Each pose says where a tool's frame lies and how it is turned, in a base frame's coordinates. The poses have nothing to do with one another.
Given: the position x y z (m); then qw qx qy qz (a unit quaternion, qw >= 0).
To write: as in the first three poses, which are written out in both.
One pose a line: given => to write
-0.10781 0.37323 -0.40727 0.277 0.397 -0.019 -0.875 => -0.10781 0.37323 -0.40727 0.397 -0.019 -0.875 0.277
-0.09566 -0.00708 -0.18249 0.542 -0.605 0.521 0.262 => -0.09566 -0.00708 -0.18249 -0.605 0.521 0.262 0.542
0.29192 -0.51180 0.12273 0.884 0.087 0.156 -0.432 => 0.29192 -0.51180 0.12273 0.087 0.156 -0.432 0.884
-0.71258 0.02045 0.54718 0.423 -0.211 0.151 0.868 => -0.71258 0.02045 0.54718 -0.211 0.151 0.868 0.423
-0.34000 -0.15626 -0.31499 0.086 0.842 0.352 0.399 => -0.34000 -0.15626 -0.31499 0.842 0.352 0.399 0.086
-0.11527 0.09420 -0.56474 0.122 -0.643 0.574 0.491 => -0.11527 0.09420 -0.56474 -0.643 0.574 0.491 0.122
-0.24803 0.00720 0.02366 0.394 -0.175 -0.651 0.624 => -0.24803 0.00720 0.02366 -0.175 -0.651 0.624 0.394
